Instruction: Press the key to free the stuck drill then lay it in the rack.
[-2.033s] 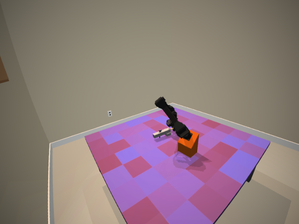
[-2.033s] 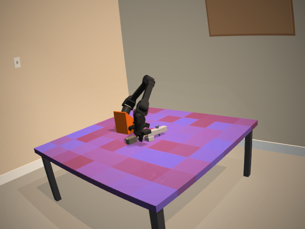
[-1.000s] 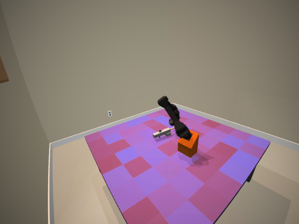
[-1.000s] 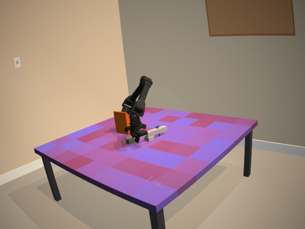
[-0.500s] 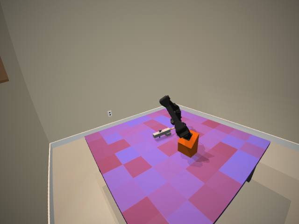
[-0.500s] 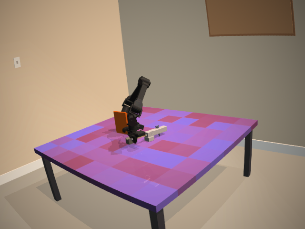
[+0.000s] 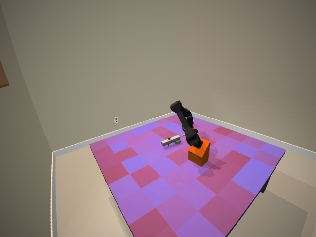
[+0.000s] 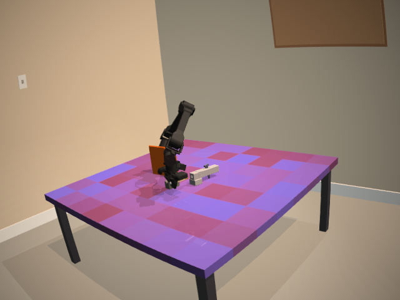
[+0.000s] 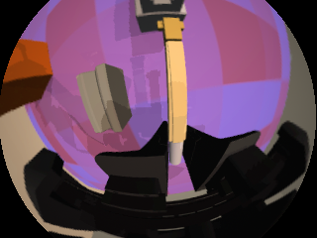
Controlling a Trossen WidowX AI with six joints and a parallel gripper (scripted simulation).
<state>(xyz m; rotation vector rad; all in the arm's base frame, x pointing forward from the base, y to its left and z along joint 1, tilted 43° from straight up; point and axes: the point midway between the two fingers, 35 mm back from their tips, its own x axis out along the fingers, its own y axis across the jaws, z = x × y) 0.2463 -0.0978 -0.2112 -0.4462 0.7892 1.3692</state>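
Now: the drill 4 cm to the left of my gripper tip, 3 cm above it and 1 cm ahead of it. From my gripper tip the other things lie so: grey rack block (6 cm to the left, 6 cm behind); dark key (23 cm to the left, 5 cm ahead, 3 cm above); fixture block (20 cm to the left, 5 cm ahead, 2 cm above).
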